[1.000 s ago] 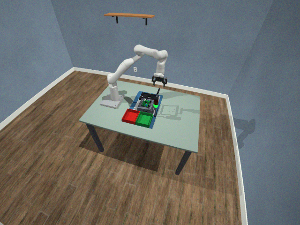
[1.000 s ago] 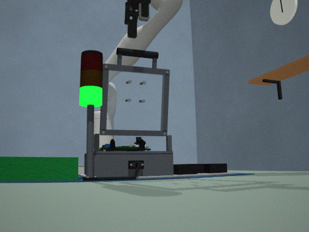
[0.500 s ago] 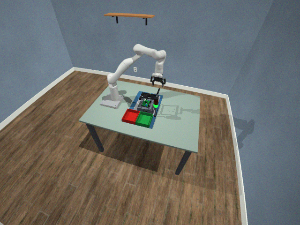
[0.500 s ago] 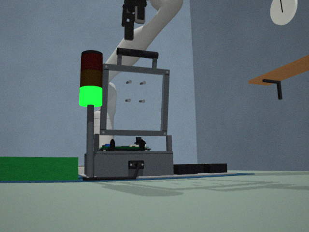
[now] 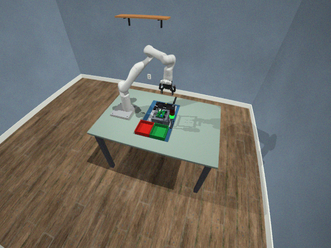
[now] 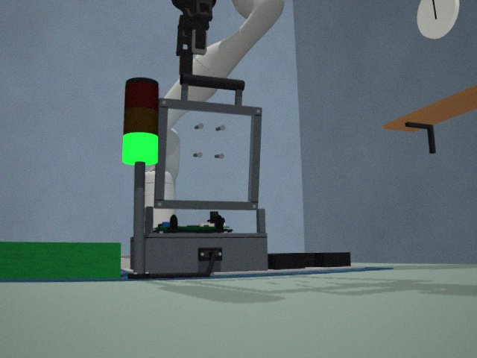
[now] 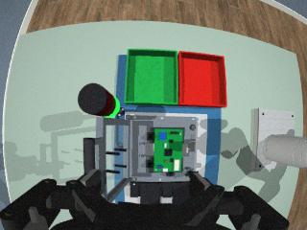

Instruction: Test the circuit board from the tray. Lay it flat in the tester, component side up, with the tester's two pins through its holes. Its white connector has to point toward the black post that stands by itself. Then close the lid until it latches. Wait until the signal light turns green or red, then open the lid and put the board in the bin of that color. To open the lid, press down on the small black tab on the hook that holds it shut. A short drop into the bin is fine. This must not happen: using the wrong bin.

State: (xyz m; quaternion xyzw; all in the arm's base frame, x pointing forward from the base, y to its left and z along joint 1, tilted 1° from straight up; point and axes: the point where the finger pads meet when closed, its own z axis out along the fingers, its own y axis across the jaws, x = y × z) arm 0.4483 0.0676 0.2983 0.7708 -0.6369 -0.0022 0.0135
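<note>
My gripper is now 60 mm past the green circuit board and 260 mm above it. Round my hand: red bin: 120 mm behind, 220 mm to the right, 320 mm below; then green bin: 30 mm ahead, 190 mm to the right, 320 mm below; then clear lid: 50 mm ahead, 20 mm to the left, 150 mm below.
</note>
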